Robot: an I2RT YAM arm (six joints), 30 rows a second.
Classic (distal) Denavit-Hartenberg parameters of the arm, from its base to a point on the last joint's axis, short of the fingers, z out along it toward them. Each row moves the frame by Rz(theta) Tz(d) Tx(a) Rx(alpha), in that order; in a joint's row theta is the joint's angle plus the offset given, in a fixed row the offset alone. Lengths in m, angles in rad.
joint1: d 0.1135  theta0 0  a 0.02  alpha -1.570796
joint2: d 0  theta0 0  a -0.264  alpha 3.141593
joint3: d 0  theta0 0.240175  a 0.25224  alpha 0
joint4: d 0  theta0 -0.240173  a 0.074  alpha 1.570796
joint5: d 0  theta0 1.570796  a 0  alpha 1.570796
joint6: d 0.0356  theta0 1.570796  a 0  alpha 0
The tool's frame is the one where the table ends.
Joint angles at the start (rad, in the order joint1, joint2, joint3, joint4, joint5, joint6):
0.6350, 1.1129, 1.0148, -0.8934, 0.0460, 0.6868
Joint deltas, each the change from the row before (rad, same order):
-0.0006, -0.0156, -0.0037, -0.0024, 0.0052, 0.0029
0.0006, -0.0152, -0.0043, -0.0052, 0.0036, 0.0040
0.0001, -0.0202, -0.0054, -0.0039, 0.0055, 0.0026
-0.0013, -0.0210, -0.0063, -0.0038, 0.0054, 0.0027
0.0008, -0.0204, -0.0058, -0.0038, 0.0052, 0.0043
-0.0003, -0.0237, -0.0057, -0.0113, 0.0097, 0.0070
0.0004, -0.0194, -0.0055, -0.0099, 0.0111, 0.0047
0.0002, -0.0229, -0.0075, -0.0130, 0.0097, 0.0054
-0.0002, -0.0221, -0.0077, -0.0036, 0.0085, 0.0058
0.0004, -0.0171, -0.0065, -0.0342, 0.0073, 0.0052
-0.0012, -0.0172, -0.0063, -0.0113, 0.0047, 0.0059
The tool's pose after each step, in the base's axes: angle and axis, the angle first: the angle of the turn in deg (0 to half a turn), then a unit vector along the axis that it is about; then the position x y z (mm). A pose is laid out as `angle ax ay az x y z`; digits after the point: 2 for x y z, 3 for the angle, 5 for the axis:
151.773 0.03493 0.98585 0.16394 169.99 122.83 296.03
151.440 0.03722 0.98559 0.16499 167.19 120.76 297.25
150.795 0.03945 0.98520 0.16678 163.80 118.05 299.06
150.142 0.04243 0.98479 0.16847 160.41 114.99 300.64
149.537 0.04516 0.98429 0.17071 156.88 112.36 302.18
148.974 0.05045 0.98412 0.17016 152.53 108.66 303.73
148.465 0.05448 0.98428 0.16802 148.89 105.59 304.61
148.078 0.05871 0.98439 0.16595 144.46 101.94 305.12
147.369 0.06336 0.98389 0.16717 140.84 98.85 305.94
148.187 0.06629 0.98532 0.15730 135.78 94.89 304.27
148.082 0.07055 0.98523 0.15605 132.45 91.99 304.10

